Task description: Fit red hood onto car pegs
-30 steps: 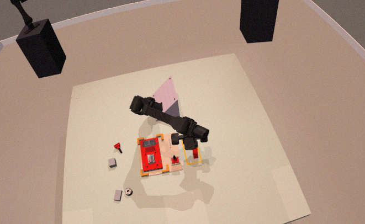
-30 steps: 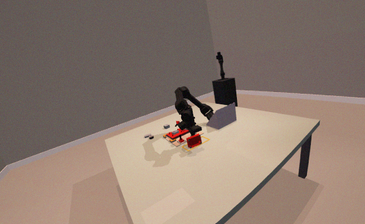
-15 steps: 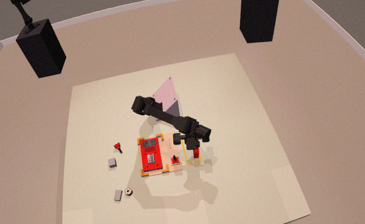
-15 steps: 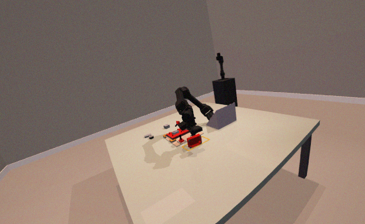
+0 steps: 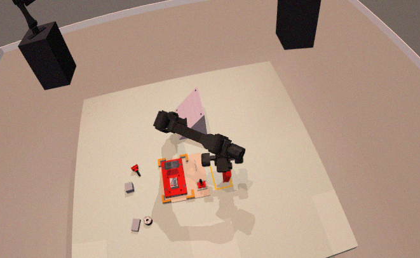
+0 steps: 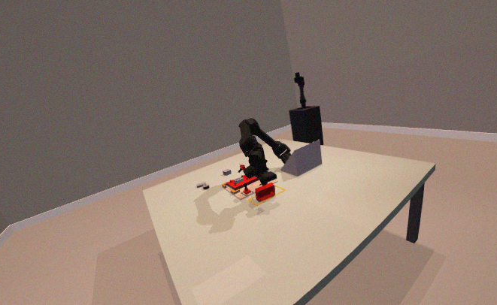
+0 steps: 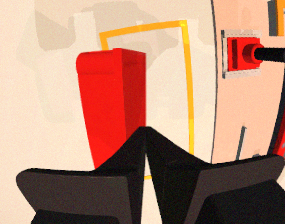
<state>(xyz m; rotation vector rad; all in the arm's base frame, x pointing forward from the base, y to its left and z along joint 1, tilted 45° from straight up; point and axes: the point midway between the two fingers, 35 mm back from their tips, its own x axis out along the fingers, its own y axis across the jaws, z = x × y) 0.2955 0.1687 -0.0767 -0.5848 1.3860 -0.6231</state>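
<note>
Right now the red hood is 1 cm ahead of my gripper tip, 1 cm to the left of it and 1 cm below it. The rest, counted from my gripper tip: wheel: 21 cm ahead, 38 cm to the right, 4 cm below; then jig plate: 21 cm to the right, 4 cm below.
</note>
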